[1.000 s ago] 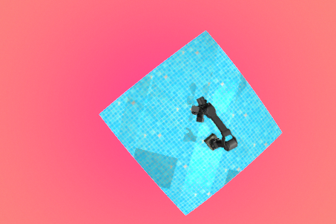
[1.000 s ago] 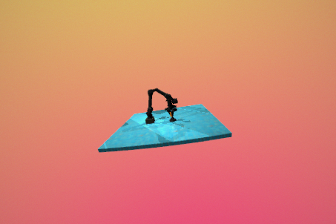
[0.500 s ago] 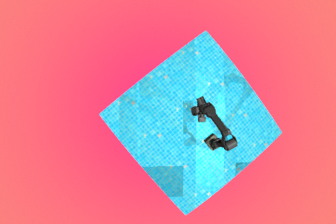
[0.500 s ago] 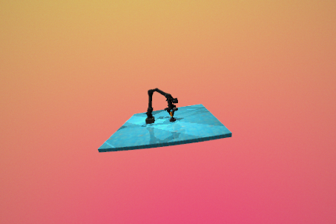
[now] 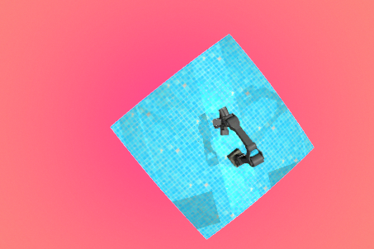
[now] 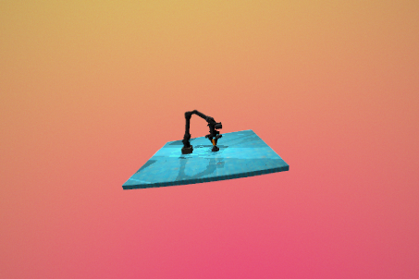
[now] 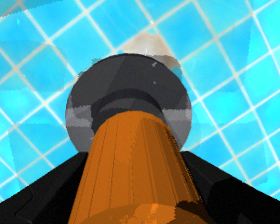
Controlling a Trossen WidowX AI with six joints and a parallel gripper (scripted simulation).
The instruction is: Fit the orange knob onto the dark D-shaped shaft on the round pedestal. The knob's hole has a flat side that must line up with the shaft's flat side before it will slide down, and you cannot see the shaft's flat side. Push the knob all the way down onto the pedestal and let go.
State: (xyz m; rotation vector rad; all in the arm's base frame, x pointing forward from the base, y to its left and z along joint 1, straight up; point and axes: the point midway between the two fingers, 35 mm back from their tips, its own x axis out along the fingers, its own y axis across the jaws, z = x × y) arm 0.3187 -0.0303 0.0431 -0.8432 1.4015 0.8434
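Right now my gripper tip is 2 cm below the orange knob. From my gripper tip the other things lie so: round pedestal (4 cm below).
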